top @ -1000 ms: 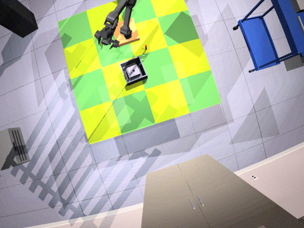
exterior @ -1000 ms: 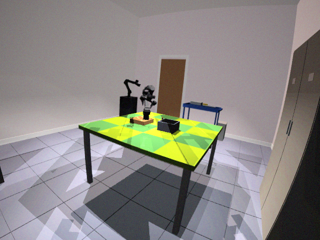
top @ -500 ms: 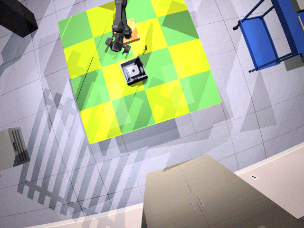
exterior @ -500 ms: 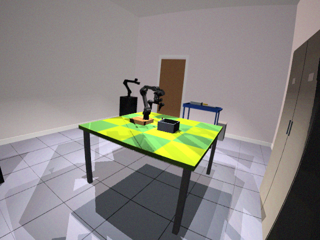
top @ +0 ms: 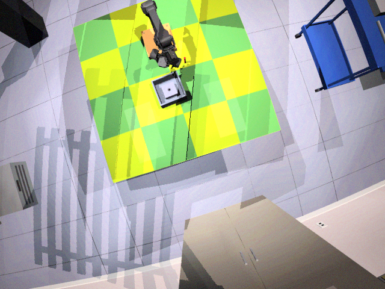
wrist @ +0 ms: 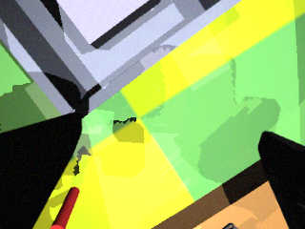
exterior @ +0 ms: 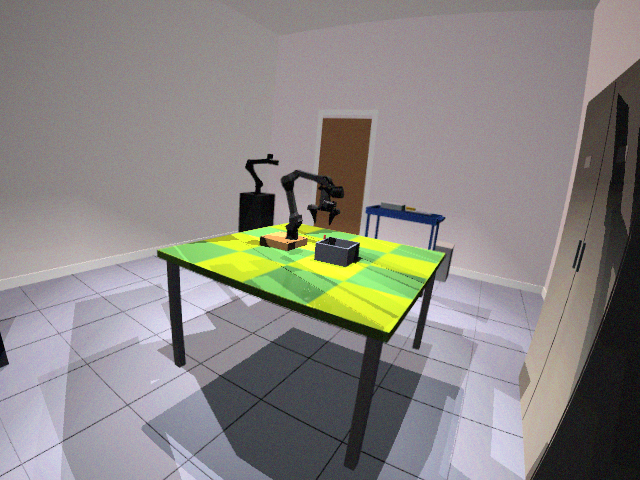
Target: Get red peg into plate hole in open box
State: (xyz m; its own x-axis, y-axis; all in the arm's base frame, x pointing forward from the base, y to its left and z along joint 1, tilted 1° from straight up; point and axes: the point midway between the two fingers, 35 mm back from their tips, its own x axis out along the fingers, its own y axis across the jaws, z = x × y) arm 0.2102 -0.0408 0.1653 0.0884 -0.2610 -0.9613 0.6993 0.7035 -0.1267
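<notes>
Now: gripper tip 4 cm past the red peg, 15 cm to the right of it and 14 cm above it. Also, from my gripper tip: plate (12 cm ahead, 4 cm to the right, 13 cm below); then dark box (12 cm ahead, 4 cm to the right, 15 cm below).
</notes>
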